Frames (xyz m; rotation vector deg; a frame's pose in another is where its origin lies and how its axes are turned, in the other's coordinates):
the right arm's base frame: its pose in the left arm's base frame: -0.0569 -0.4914 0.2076 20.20 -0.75 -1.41
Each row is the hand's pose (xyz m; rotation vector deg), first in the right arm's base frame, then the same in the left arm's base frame.
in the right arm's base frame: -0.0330 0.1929 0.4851 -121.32 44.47 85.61
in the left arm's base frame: -0.0940 -0.4770 0.7292 -105.74 27.99 84.72
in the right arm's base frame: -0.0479 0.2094 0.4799 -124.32 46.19 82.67
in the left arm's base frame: -0.1084 -0.4593 0.7299 -108.52 30.04 82.15
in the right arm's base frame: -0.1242 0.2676 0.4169 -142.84 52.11 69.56
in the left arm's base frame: -0.1823 -0.3809 0.6902 -126.13 37.46 70.32
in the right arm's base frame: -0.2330 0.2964 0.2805 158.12 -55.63 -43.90
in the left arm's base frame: -0.2881 -0.3040 0.5712 -152.60 47.68 50.59
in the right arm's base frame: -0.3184 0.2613 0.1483 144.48 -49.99 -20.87
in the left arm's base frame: -0.3720 -0.2890 0.4343 162.57 -52.26 -31.65
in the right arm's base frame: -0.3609 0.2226 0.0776 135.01 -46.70 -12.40
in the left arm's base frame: -0.4141 -0.2998 0.3542 153.43 -49.89 -21.91
